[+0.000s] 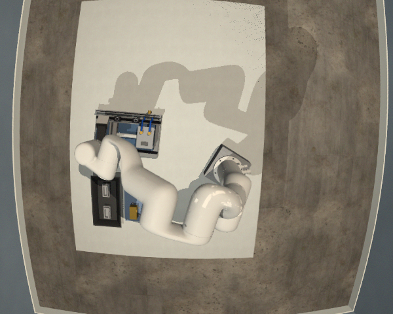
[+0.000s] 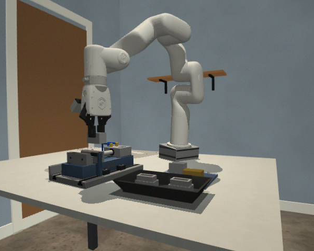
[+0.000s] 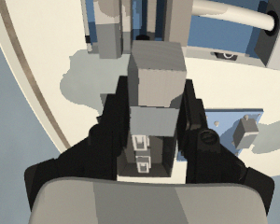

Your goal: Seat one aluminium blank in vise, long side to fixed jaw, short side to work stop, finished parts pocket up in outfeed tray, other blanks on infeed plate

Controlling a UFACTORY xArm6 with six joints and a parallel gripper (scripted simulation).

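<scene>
The fixed jaw lies 3 cm ahead of my hand, 5 cm to the right of it and 9 cm below it. Also, from my hand: aluminium blank: 2 cm below; then work stop: 1 cm ahead, 8 cm below; then moving jaw block: 3 cm behind, 4 cm to the right, 9 cm below.
</scene>
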